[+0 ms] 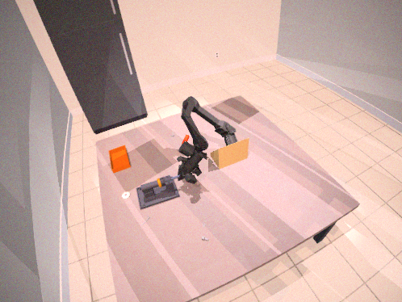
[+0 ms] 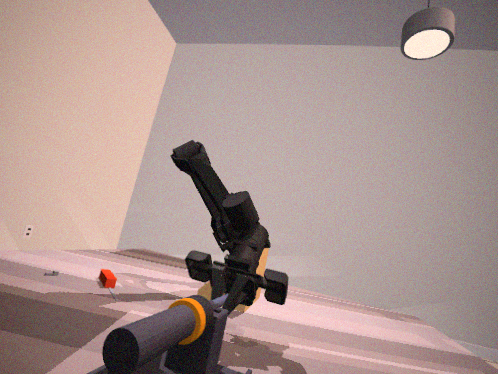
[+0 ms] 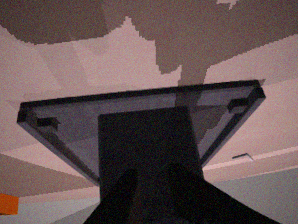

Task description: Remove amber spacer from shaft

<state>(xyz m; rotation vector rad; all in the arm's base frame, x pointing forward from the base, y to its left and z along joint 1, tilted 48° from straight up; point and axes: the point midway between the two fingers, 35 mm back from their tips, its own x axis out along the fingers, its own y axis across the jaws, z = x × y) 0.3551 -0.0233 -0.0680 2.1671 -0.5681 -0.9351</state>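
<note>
My gripper tip is 10 cm short of the amber spacer, 1 cm to the left of it and 2 cm below it. Round my gripper tip: screw (2 cm ahead, 36 cm to the left, 5 cm below); red-handled tool (16 cm behind, 30 cm to the right, 5 cm below); white ring (31 cm ahead, 9 cm to the right, 5 cm below).
</note>
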